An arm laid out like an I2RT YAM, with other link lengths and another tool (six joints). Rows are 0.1 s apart.
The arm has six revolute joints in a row. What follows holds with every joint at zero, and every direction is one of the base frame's. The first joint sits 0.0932 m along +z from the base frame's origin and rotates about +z. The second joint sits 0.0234 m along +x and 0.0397 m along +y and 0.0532 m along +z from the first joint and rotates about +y. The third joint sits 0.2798 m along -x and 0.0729 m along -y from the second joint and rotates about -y. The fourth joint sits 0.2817 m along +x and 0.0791 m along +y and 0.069 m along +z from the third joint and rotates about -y. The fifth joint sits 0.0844 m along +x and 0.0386 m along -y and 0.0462 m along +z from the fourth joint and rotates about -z. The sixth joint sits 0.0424 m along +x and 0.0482 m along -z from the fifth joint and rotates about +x. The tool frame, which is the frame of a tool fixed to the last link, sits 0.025 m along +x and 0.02 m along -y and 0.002 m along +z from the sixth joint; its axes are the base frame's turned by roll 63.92, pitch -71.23 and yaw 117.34 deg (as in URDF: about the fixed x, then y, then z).
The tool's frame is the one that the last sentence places.
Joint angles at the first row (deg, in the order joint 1, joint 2, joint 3, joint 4, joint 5, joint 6):
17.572 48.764 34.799 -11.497 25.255 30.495
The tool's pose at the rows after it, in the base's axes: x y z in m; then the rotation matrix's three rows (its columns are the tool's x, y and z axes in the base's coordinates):
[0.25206, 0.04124, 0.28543], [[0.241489, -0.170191, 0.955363], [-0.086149, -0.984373, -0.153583], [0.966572, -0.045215, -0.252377]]
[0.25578, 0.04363, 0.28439], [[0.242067, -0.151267, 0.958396], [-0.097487, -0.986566, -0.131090], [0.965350, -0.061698, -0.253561]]
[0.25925, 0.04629, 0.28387], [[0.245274, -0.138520, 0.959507], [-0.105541, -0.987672, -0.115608], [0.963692, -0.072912, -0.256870]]
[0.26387, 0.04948, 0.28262], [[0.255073, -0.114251, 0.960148], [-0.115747, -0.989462, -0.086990], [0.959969, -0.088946, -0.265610]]
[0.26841, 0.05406, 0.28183], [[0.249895, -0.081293, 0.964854], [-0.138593, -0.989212, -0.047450], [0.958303, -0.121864, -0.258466]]
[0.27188, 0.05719, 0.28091], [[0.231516, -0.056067, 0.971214], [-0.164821, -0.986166, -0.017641], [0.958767, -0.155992, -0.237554]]
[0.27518, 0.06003, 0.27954], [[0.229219, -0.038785, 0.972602], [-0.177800, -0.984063, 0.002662], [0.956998, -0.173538, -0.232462]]
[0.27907, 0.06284, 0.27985], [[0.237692, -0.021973, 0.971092], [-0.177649, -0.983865, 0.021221], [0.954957, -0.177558, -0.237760]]
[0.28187, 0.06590, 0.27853], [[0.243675, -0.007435, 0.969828], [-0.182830, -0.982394, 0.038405], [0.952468, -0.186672, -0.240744]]
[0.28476, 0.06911, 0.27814], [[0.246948, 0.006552, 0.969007], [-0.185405, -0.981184, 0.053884], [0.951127, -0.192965, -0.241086]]
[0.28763, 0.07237, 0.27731], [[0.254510, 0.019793, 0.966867], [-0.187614, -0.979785, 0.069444], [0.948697, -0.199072, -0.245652]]
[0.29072, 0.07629, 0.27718], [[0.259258, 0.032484, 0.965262], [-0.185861, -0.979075, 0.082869], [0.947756, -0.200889, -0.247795]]
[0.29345, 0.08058, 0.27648], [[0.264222, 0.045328, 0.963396], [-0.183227, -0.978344, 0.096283], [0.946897, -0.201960, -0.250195]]
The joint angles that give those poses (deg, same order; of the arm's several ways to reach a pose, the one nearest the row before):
17.577 49.630 34.844 -10.663 24.034 30.584
17.523 50.479 34.981 -9.729 22.617 30.915
17.661 51.445 35.351 -9.179 21.780 31.289
17.622 52.671 35.827 -8.655 19.987 31.638
17.753 53.586 35.864 -6.931 17.755 32.395
17.754 54.047 35.322 -4.345 16.017 33.195
17.842 54.858 35.275 -3.014 14.885 33.672
17.928 55.961 35.968 -2.813 13.883 33.607
18.150 56.836 36.200 -2.251 13.053 33.881
18.433 57.707 36.548 -1.675 12.415 34.006
18.707 58.648 36.972 -1.362 11.734 34.186
19.154 59.673 37.517 -0.978 11.382 34.189
19.696 60.670 37.956 -0.540 11.120 34.189

